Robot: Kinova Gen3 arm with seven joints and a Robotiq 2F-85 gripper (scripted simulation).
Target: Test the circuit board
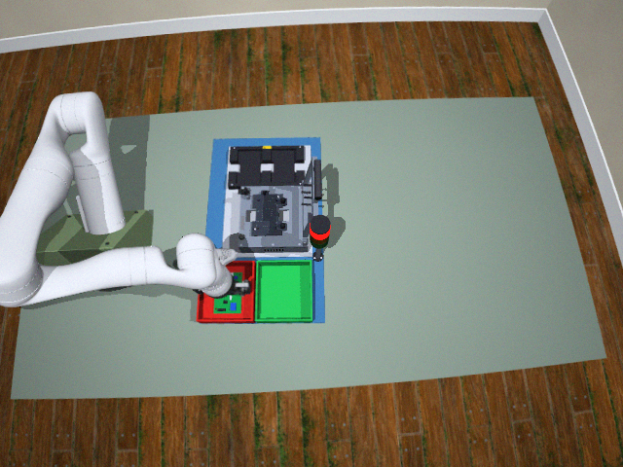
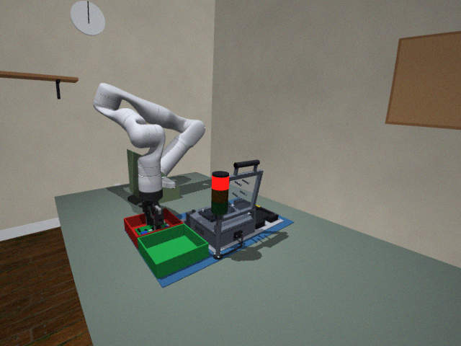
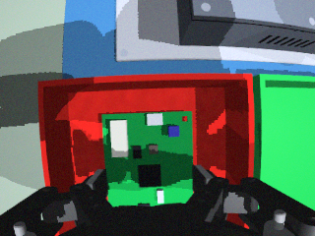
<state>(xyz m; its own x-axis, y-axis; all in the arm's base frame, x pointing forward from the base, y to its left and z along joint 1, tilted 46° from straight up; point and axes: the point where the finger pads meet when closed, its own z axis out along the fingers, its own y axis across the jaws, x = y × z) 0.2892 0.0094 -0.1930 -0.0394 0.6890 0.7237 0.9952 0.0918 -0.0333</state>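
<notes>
Now: the red bin 1 cm below my hand. Also, from my hand: green bin (15 cm ahead, 1 cm to the left, 1 cm below); then nest (10 cm ahead, 21 cm to the left, 5 cm above); then green circuit board (1 cm below).
</notes>
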